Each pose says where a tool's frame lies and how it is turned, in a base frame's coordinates. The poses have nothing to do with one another.
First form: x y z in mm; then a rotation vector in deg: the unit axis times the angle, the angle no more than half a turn.
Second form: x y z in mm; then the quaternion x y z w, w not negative. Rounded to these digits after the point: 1 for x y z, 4 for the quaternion.
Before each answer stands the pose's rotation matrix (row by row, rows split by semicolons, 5 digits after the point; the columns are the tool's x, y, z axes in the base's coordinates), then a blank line. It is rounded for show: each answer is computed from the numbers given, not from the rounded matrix.
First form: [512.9, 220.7, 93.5, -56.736, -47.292, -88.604]
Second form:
-0.08268 0.98213 0.16907; -0.40615 -0.18813 0.89423; 0.91006 0.00527 0.41445

[512.9, 220.7, 93.5, -0.4156, -0.3464, -0.6491, 0.5347]
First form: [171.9, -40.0, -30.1, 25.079, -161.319, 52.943]
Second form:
-0.94686 -0.31816 -0.04720; -0.22831 0.76822 -0.59809; 0.22655 -0.55553 -0.80004

[171.9, -40.0, -30.1, 0.1457, -0.9374, 0.3077, 0.0730]
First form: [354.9, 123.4, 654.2, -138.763, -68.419, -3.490]
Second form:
0.62677 0.76462 -0.15006; 0.74538 -0.53221 0.40144; 0.22708 -0.36346 -0.90351

[354.9, 123.4, 654.2, -0.8750, -0.4314, -0.0220, 0.2185]
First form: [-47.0, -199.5, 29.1, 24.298, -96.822, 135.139]
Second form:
-0.93681 -0.33196 0.11040; 0.00222 -0.32122 -0.94700; 0.34983 -0.88692 0.30166

[-47.0, -199.5, 29.1, 0.1438, -0.5731, 0.8000, 0.1044]
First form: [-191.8, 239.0, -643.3, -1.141, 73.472, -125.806]
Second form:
-0.82592 0.47947 0.29658; -0.49390 -0.36166 -0.79074; -0.27188 -0.79957 0.53551

[-191.8, 239.0, -643.3, -0.0075, 0.4819, -0.8251, 0.2949]
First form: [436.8, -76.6, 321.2, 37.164, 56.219, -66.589]
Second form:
0.08394 0.95246 0.29287; -0.44844 0.29857 -0.84247; -0.88986 -0.06061 0.45218

[436.8, -76.6, 321.2, 0.2886, 0.4366, -0.5171, 0.6773]
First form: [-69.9, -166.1, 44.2, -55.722, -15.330, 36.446]
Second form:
0.78881 -0.38031 -0.48286; 0.61111 0.40109 0.68240; -0.06585 -0.83336 0.54879

[-69.9, -166.1, 44.2, -0.4580, -0.1260, 0.2995, 0.8274]
